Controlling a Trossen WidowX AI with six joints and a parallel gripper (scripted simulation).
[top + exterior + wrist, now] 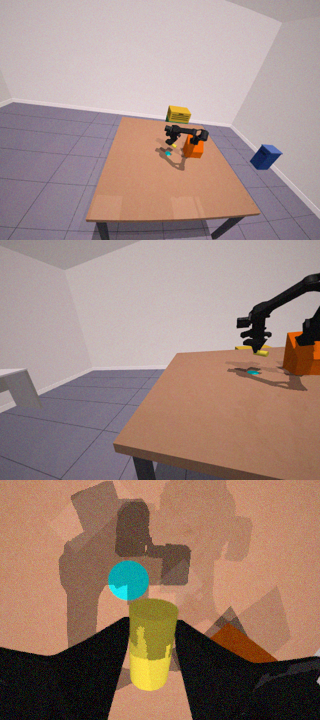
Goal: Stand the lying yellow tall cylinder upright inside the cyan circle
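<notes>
Right now my gripper tip is 10 mm short of the cyan circle, 10 mm to the right of it and 130 mm above it. The rest, counted from my gripper tip: yellow cylinder (20 mm behind, 20 mm to the left).
</notes>
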